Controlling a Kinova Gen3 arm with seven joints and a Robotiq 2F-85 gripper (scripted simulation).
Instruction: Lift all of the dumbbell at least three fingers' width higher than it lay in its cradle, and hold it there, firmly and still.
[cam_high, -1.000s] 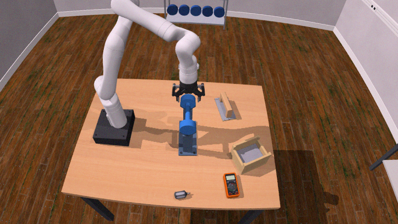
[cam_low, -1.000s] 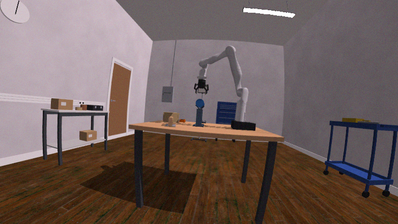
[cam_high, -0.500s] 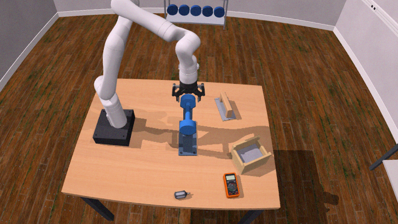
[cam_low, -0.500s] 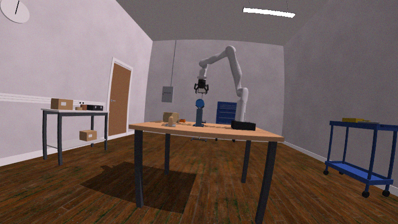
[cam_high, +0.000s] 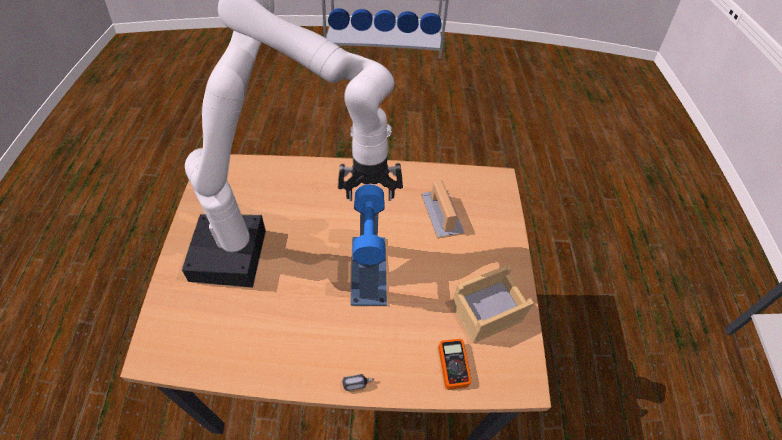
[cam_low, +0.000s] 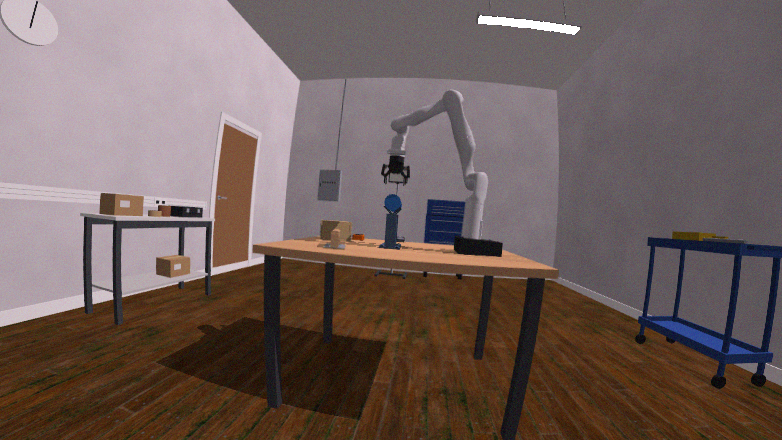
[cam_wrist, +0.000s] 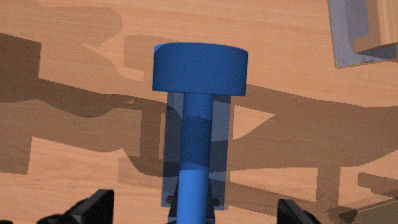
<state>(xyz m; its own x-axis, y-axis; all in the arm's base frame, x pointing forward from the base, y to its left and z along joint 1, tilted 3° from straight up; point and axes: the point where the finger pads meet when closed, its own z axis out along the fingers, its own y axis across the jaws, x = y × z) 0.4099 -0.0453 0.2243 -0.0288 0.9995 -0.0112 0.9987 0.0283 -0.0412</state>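
Now: hand 100 mm above the blue dumbbell. The rest, counted from my hand: dark grey-blue cradle 230 mm below; wooden box 330 mm ahead, 270 mm below, 140 mm to the right.
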